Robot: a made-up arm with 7 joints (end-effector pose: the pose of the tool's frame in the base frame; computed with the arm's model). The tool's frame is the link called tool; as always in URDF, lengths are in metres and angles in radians.
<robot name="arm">
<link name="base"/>
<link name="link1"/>
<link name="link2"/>
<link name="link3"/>
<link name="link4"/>
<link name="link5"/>
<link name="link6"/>
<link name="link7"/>
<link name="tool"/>
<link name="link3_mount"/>
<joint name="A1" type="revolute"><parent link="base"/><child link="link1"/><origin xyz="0 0 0.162" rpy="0 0 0"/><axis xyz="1 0 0"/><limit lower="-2.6" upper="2.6"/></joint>
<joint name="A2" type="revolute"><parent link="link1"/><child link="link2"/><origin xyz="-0.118 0.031 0.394" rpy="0 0 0"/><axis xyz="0 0 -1"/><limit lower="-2.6" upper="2.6"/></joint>
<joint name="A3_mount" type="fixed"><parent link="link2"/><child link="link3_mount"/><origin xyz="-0.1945 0.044 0.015" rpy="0 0 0"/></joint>
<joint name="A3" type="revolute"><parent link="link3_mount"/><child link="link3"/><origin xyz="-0.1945 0.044 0.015" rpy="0 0 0"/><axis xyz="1 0 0"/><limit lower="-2.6" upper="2.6"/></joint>
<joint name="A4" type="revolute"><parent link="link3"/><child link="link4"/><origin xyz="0.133 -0.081 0.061" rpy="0 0 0"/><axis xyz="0 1 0"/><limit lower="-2.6" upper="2.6"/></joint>
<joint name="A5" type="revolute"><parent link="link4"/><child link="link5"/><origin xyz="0.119 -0.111 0.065" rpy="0 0 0"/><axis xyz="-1 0 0"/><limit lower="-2.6" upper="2.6"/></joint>
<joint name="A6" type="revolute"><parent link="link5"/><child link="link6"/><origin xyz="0.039 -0.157 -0.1" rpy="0 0 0"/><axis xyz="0 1 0"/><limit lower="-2.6" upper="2.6"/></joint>
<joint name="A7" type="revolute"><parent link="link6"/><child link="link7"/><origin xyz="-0.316 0.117 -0.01" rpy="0 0 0"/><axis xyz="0 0 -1"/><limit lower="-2.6" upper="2.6"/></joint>
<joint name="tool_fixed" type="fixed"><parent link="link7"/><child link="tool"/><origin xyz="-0.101 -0.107 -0.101" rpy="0 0 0"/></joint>
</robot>
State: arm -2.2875 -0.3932 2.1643 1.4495 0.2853 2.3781 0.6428
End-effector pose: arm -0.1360 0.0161 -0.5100 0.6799 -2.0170 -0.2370
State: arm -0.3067 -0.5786 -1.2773 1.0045 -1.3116 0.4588 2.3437
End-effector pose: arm -0.4899 0.3696 0.6894 -0.9762 0.0367 -2.7152
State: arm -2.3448 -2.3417 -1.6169 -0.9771 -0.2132 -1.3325 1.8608
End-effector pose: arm -0.2899 0.2225 -0.2182 0.1857 1.5852 0.3357
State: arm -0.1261 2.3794 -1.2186 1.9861 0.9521 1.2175 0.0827
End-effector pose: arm -0.1223 -0.0225 0.6535 -1.6327 -1.6459 -0.2214
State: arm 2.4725 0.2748 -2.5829 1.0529 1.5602 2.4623 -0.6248
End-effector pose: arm 0.0198 -0.3364 -0.2371 1.3171 -2.3739 1.5237
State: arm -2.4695 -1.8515 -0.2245 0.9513 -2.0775 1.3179 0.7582
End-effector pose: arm 0.3212 0.5527 -0.1140 0.7914 -1.5334 2.2296
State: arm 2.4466 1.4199 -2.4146 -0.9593 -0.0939 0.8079 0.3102
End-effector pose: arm 0.1113 -0.8906 0.0664 0.0583 0.8241 0.8059
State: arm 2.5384 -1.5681 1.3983 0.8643 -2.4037 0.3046 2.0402
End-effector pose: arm 0.1852 0.0150 -0.1994 -1.2475 0.5583 1.9136
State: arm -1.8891 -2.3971 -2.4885 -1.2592 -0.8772 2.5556 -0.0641
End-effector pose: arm -0.4817 0.4949 0.7000 1.9904 0.7411 -0.8663
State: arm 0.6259 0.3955 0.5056 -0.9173 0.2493 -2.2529 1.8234
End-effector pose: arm 0.0450 -0.5582 0.4697 -1.2984 1.9440 0.8692
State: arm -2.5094 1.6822 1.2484 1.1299 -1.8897 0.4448 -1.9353
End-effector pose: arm -0.1220 0.0040 -0.3520 0.5327 -0.7957 2.5000
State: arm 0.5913 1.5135 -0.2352 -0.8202 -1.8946 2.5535 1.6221
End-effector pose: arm -0.3443 -0.5111 0.9459 0.1283 1.3271 -0.4181
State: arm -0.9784 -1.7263 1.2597 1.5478 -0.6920 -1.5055 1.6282
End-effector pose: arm -0.3551 0.1452 0.9329 -1.4258 0.8800 -1.0730
